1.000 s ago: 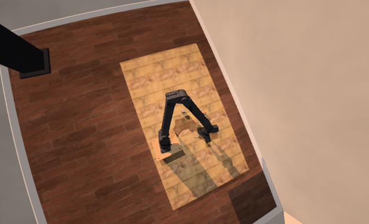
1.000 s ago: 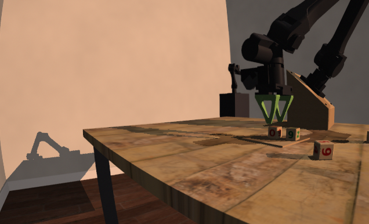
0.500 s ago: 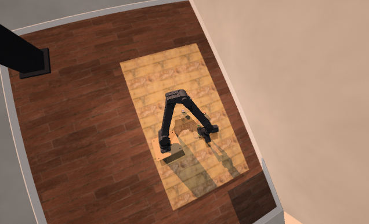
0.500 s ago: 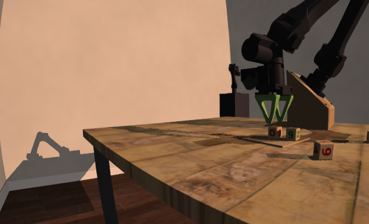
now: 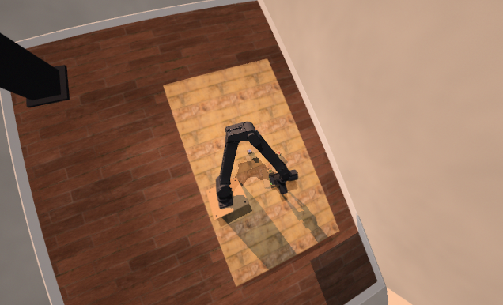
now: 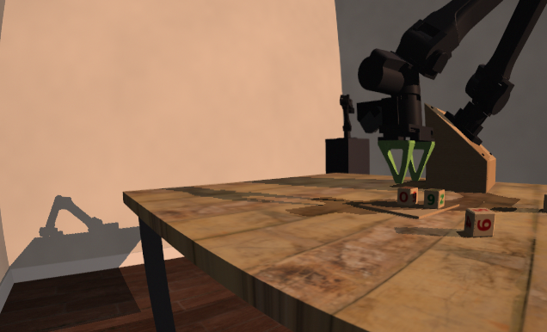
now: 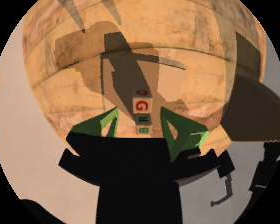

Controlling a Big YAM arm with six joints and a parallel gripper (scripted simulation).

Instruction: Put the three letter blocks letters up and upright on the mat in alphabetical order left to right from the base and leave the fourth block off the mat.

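The thin brown mat is 10 mm to the left of my hand and 50 mm below it. From my hand the other things lie so: block 10 mm behind, 50 mm to the left, 30 mm below.
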